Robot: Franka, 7 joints.
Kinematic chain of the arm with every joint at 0, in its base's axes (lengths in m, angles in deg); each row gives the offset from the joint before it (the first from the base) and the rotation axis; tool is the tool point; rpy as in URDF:
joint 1: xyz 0 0 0.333 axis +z
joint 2: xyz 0 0 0 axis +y
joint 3: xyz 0 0 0.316 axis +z
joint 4: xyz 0.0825 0 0 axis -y
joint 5: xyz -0.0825 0 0.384 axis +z
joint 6: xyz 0 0 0 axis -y
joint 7: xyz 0.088 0 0 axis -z
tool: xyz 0 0 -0.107 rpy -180 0 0
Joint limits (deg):
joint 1: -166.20..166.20
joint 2: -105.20..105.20
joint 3: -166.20..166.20
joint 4: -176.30..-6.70
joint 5: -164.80..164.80
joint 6: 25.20..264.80
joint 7: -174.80..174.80
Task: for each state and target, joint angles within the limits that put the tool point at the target. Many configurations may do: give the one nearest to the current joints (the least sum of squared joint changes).
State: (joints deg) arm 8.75 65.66 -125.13 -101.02 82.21 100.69 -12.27
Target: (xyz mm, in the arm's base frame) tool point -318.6 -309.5 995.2
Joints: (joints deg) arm -11.31 10.44 -139.88 -65.29 88.66 122.46 -12.27
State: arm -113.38 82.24 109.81 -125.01 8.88 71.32 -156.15
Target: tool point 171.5 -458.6 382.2
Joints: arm -143.01 89.85 94.52 -107.81 5.05 67.71 -156.15
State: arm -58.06 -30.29 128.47 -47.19 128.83 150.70 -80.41
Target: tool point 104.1 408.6 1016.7
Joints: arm -51.44 -2.97 132.30 -42.33 132.22 179.38 -80.41
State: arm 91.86 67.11 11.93 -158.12 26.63 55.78 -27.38
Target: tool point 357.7 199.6 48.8
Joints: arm 61.44 54.75 -32.39 -112.00 21.98 76.33 -27.38
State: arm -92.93 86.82 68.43 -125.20 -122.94 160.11 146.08
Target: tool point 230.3 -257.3 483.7
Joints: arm -143.02 105.20 98.32 -146.67 -125.24 190.45 146.08
